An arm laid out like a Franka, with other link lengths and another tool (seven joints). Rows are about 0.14 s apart.
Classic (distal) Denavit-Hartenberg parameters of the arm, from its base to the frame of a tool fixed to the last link. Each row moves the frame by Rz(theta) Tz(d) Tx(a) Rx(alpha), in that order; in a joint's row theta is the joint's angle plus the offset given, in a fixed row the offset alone. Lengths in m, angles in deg.
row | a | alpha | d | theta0
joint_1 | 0 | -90 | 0.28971 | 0
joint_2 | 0 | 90 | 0 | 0
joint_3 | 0.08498 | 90 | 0.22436 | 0
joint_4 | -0.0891 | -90 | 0 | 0
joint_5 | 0 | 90 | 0.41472 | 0
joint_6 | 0.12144 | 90 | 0 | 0
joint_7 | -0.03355 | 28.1 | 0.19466 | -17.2
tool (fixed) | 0 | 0 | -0.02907 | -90
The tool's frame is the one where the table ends.
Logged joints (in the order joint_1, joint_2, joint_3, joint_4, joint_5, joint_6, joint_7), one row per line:
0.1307, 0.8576, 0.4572, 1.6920, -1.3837, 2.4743, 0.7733
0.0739, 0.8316, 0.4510, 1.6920, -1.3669, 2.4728, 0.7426
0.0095, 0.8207, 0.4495, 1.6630, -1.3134, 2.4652, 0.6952
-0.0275, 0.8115, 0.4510, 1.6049, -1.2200, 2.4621, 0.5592
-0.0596, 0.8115, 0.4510, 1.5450, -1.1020, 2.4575, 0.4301
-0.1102, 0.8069, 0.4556, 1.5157, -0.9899, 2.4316, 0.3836
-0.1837, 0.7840, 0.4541, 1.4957, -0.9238, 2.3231, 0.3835
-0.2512, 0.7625, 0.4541, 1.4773, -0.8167, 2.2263, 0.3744
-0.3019, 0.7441, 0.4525, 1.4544, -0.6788, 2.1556, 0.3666
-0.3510, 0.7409, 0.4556, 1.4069, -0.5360, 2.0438, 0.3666
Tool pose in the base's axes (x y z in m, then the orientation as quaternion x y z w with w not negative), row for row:
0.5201, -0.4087, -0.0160, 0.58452, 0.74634, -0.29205, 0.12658
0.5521, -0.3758, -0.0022, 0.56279, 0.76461, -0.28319, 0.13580
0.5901, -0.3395, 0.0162, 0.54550, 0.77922, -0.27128, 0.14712
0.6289, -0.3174, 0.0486, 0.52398, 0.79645, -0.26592, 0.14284
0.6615, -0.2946, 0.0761, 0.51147, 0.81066, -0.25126, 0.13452
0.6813, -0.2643, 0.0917, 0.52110, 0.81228, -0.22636, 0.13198
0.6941, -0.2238, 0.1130, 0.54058, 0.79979, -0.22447, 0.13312
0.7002, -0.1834, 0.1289, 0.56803, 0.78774, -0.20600, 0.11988
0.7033, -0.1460, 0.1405, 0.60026, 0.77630, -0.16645, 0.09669
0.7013, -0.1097, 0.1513, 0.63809, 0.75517, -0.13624, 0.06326
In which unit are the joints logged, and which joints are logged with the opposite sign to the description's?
The joints are logged in radians. Opposite sign: joint_1, joint_3, joint_4.
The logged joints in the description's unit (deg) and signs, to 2 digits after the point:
-7.49, 49.14, -26.20, -96.94, -79.28, 141.77, 44.31
-4.23, 47.65, -25.84, -96.94, -78.32, 141.68, 42.55
-0.54, 47.02, -25.75, -95.28, -75.25, 141.25, 39.83
1.58, 46.50, -25.84, -91.95, -69.90, 141.07, 32.04
3.41, 46.50, -25.84, -88.52, -63.14, 140.80, 24.64
6.31, 46.23, -26.10, -86.84, -56.72, 139.32, 21.98
10.53, 44.92, -26.02, -85.70, -52.93, 133.10, 21.97
14.39, 43.69, -26.02, -84.64, -46.79, 127.56, 21.45
17.30, 42.63, -25.93, -83.33, -38.89, 123.51, 21.00
20.11, 42.45, -26.10, -80.61, -30.71, 117.10, 21.00

